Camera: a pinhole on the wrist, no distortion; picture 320 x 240 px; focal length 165.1 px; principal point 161.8 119.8 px. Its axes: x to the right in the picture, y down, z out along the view. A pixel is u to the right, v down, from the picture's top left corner.
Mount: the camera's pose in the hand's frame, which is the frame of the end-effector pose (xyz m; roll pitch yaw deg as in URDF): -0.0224 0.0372 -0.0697 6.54 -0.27 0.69
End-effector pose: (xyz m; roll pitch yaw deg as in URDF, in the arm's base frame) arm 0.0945 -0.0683 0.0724 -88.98 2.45 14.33
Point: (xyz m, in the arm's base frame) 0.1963 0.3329 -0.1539
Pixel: 257 214
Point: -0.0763 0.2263 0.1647
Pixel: 132 91
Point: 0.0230 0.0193 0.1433
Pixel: 136 45
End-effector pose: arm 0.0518 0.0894 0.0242 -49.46 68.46 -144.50
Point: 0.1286 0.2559 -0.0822
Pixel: behind the camera
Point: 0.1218 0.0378 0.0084
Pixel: 205 200
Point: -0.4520 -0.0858 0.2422
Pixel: outside the picture
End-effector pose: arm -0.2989 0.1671 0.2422 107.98 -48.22 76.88
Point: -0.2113 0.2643 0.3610
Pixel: outside the picture
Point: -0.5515 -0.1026 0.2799
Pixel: behind the camera
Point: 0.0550 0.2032 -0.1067
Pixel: 110 63
